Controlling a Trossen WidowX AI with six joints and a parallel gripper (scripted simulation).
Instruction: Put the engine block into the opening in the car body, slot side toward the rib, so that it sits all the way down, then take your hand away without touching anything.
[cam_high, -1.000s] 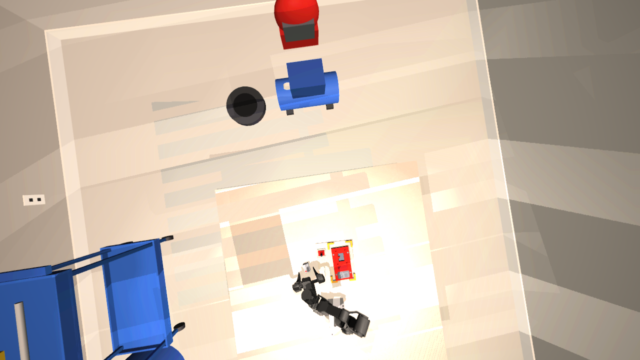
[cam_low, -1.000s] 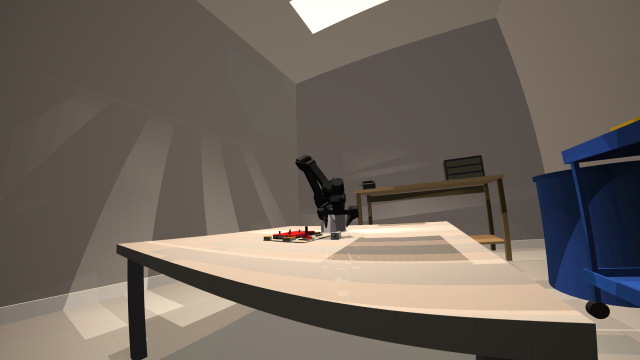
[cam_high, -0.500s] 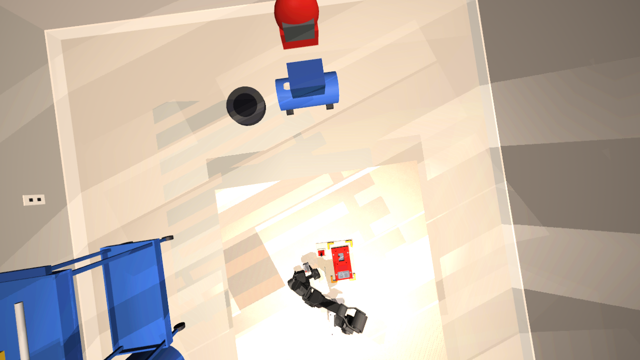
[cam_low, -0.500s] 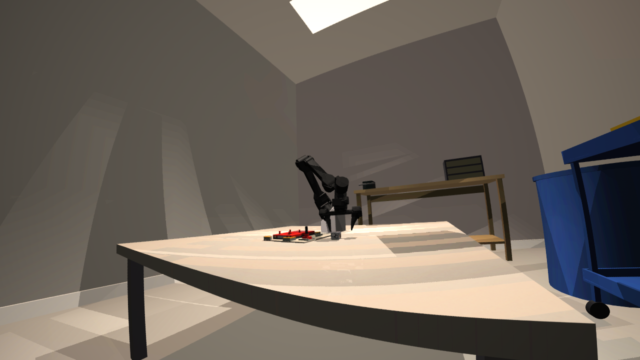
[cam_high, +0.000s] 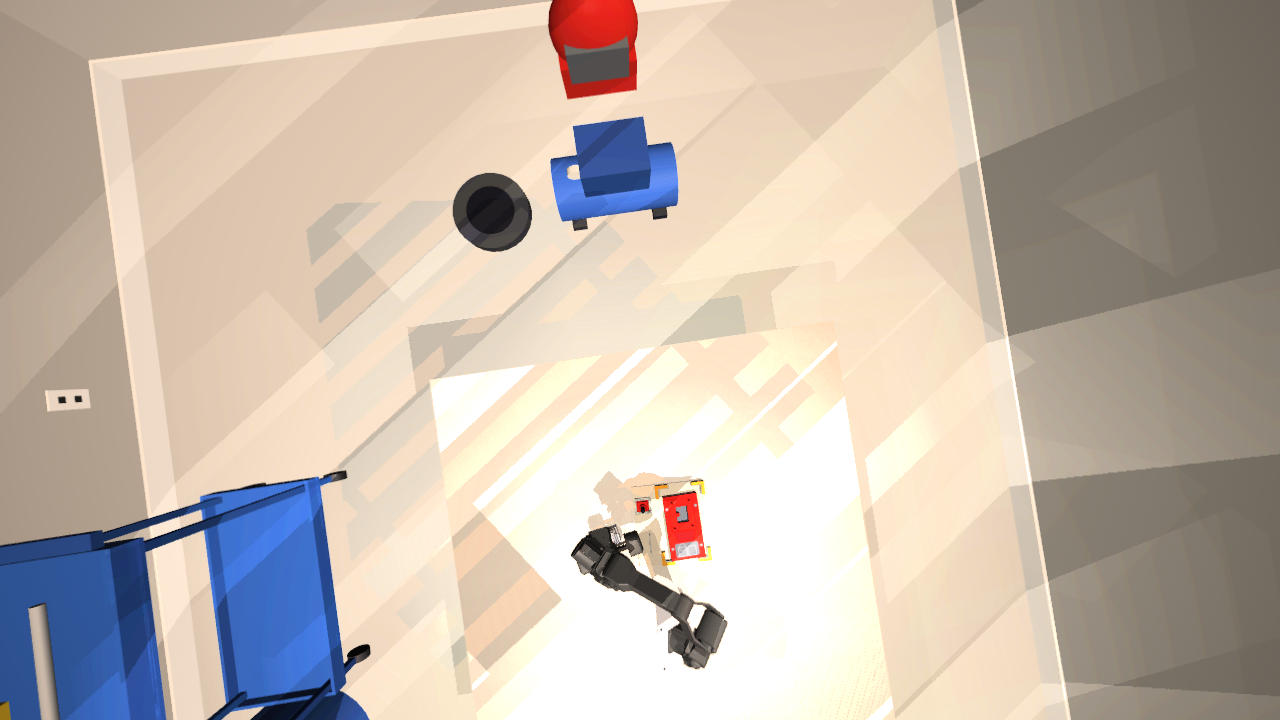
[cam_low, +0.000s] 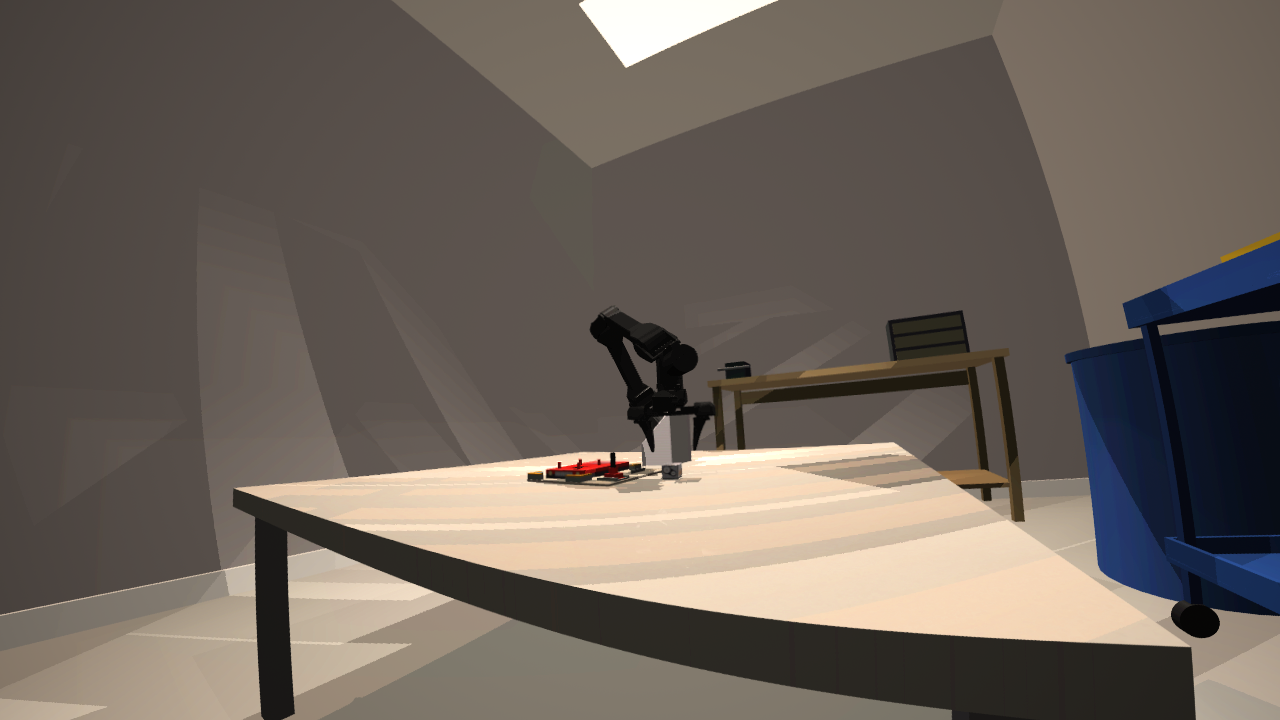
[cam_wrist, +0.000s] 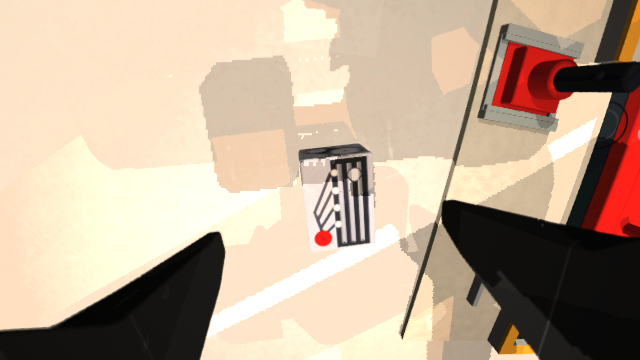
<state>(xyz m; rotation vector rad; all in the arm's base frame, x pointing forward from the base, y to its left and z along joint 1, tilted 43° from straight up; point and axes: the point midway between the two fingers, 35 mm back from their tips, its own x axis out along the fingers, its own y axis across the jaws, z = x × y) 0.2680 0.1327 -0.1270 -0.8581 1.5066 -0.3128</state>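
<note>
My gripper tip is 10 mm to the left of the engine block and 40 mm above it.
</note>
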